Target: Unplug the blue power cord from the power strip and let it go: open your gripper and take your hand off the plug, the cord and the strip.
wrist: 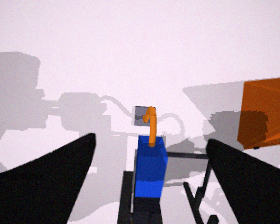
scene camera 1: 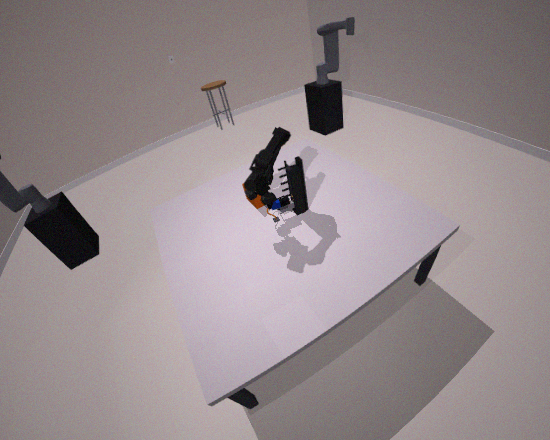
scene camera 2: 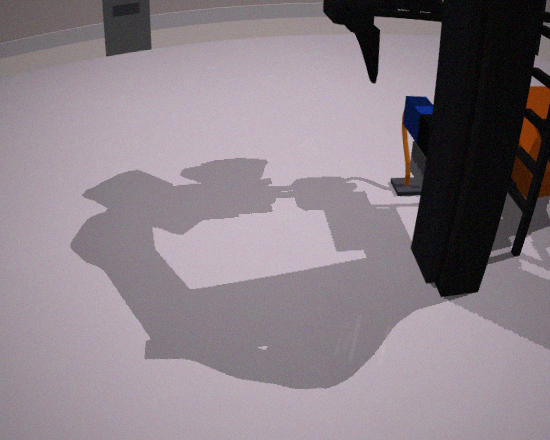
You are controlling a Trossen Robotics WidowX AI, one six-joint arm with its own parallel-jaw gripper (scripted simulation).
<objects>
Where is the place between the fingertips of my gripper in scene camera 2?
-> At 408, 83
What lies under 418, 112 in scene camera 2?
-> A blue plug.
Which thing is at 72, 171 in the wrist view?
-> My gripper.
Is my gripper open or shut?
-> Open.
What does my gripper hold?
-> Nothing.
</objects>
